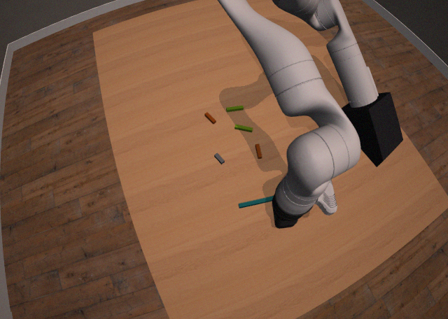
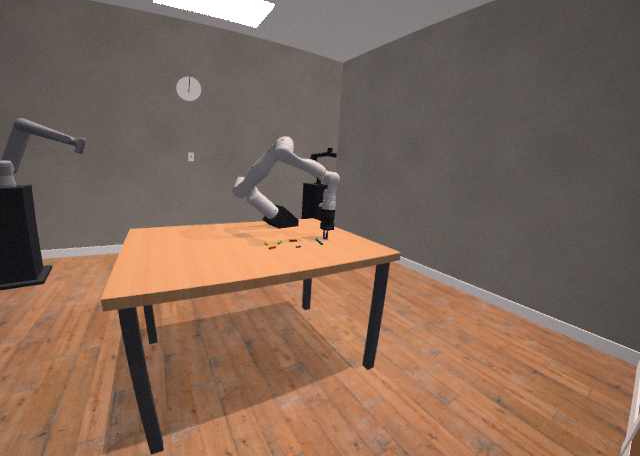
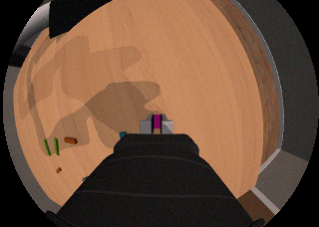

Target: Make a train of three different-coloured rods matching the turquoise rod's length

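My gripper is now 10 mm above the magenta rod. Also, from my hand: turquoise rod (80 mm to the right, 40 mm ahead, 10 mm below); then grey rod (230 mm to the right, 60 mm ahead, 10 mm below).
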